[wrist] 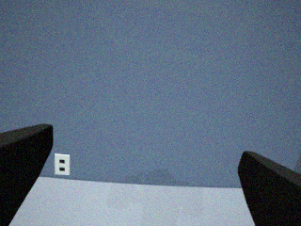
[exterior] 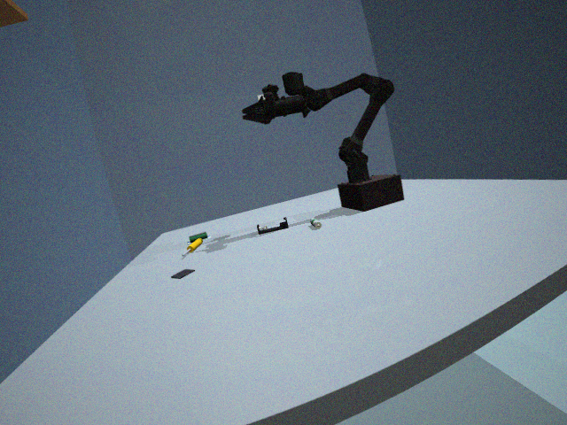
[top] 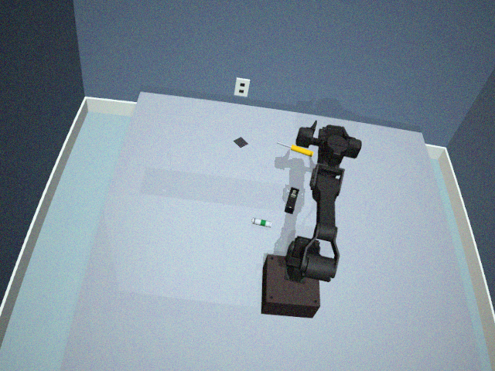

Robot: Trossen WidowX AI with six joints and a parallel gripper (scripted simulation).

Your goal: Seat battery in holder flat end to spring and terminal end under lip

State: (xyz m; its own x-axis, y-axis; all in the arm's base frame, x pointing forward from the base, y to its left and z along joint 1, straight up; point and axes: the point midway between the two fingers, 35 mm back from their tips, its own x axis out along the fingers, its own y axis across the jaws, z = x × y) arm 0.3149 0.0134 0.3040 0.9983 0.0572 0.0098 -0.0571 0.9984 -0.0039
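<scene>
Right now my gripper tip is 14 cm past the battery, 12 cm to the right of it and 38 cm above it. Round my gripper tip: yellow-handled screwdriver (26 cm ahead, 7 cm to the left, 38 cm below); dark flat square (22 cm ahead, 28 cm to the left, 39 cm below).
</scene>
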